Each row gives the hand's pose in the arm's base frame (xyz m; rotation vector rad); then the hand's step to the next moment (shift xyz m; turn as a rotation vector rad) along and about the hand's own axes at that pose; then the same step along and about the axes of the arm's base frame.
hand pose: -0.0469 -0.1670 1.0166 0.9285 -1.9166 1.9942
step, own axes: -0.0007 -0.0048 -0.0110 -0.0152 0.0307 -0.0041
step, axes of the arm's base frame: 0.0001 0.0113 0.0041 -0.0067 0.0041 -0.0336
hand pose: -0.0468 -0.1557 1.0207 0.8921 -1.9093 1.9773
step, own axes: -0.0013 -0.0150 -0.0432 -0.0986 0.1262 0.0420
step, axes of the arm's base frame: -0.0013 0.0437 0.0135 0.0154 -0.0316 -0.1618
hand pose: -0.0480 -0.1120 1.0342 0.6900 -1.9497 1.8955
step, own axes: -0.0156 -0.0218 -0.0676 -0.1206 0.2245 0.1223
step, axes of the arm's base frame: 0.0187 0.0690 0.0133 -0.0135 -0.1095 -0.2602
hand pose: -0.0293 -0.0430 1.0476 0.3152 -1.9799 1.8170
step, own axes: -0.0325 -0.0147 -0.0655 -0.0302 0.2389 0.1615
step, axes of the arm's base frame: 0.0456 0.0590 0.0012 -0.1058 -0.1356 -0.2334
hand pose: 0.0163 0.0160 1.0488 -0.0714 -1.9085 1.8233
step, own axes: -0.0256 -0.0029 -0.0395 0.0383 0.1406 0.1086
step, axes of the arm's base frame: 0.0384 0.0268 -0.0059 -0.1165 -0.0717 -0.1196
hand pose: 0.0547 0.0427 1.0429 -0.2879 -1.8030 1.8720
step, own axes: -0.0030 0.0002 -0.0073 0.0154 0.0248 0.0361
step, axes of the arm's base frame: 0.0061 0.0048 -0.0015 -0.0362 -0.0230 -0.0178
